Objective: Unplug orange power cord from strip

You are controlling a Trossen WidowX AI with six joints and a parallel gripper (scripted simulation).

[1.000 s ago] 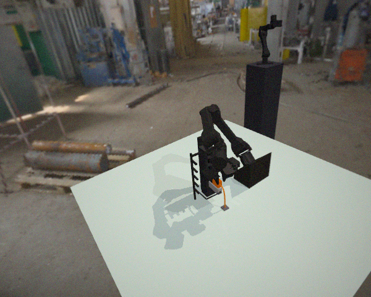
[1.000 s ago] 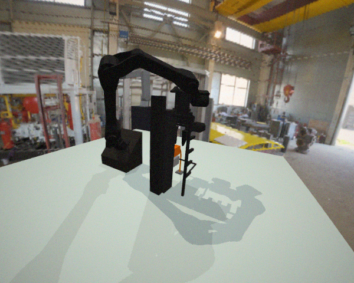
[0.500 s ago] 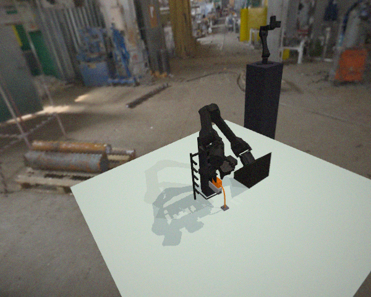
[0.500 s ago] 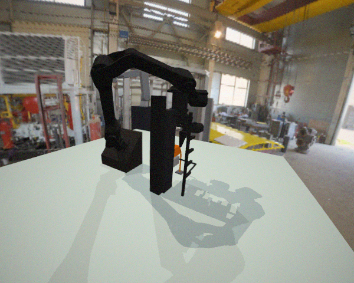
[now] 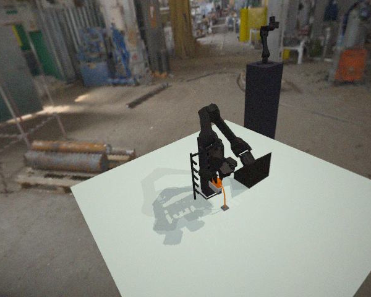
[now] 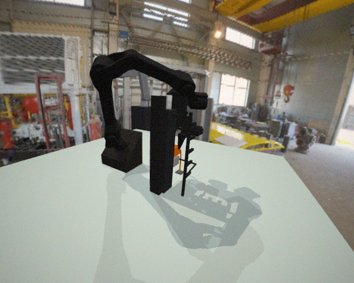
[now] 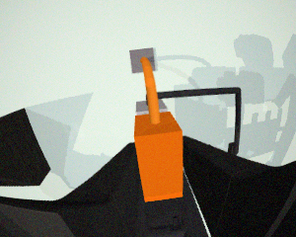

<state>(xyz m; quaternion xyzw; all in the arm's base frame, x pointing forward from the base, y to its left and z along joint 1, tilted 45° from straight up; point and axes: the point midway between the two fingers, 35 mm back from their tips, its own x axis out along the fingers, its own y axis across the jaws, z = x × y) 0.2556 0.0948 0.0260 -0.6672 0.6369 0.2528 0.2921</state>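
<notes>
My gripper tip is 30 mm to the left of the orange plug. Also, from my gripper tip: dark post 130 mm to the right, 30 mm above.
</notes>
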